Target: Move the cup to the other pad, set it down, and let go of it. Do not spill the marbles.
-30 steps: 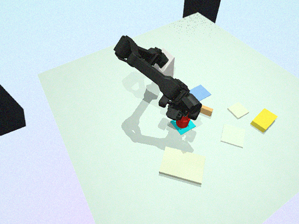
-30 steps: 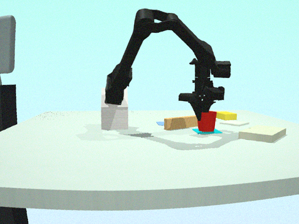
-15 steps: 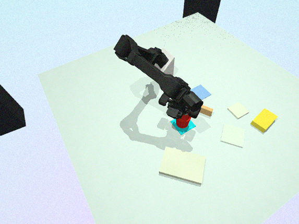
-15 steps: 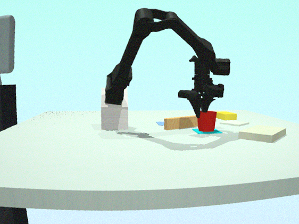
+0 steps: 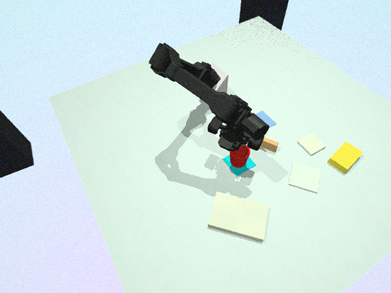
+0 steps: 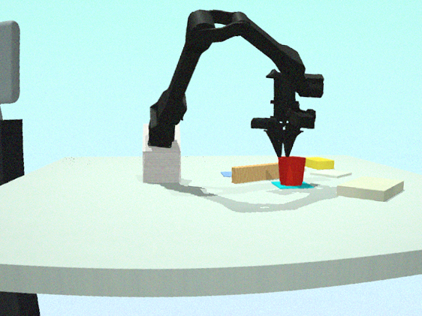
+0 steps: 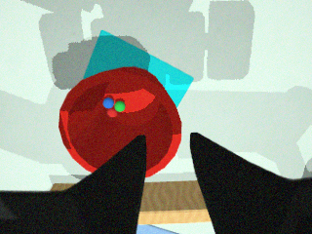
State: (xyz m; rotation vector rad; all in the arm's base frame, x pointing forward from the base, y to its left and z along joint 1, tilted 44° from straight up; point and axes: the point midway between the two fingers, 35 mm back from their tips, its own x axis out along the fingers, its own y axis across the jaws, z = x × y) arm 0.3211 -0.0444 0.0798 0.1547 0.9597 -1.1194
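Right now the red cup is 30 mm ahead of my gripper tip, 10 mm to the left of it and 40 mm below it. The rest, counted from my gripper tip: teal pad: 30 mm ahead, 20 mm to the left, 90 mm below; then cream slab: 210 mm ahead, 100 mm to the right, 60 mm below; then wooden block: 40 mm behind, 110 mm to the left, 60 mm below.
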